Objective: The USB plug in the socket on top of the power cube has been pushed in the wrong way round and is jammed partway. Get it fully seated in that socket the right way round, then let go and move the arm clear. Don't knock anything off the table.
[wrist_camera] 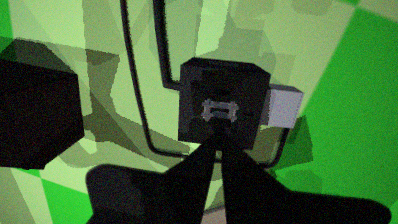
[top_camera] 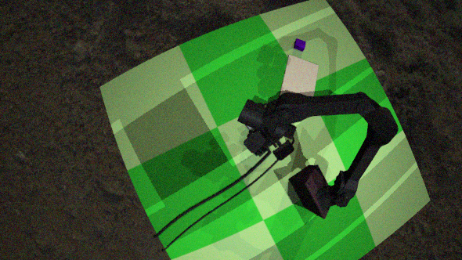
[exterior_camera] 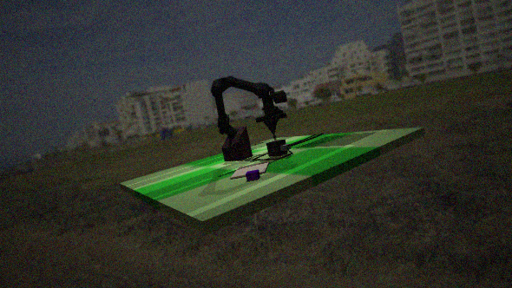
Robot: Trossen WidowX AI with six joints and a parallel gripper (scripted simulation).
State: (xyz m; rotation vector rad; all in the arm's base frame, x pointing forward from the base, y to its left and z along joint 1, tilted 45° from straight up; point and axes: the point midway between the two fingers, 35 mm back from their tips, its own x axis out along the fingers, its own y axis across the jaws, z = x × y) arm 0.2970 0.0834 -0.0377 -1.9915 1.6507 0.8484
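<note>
Now: gripper tip 2 cm above the usb plug. Also, from my gripper tip: purple cube: 32 cm ahead, 37 cm to the right, 11 cm below; silver-framed socket: 5 cm below; pale flat sheet: 16 cm ahead, 28 cm to the right, 12 cm below.
</note>
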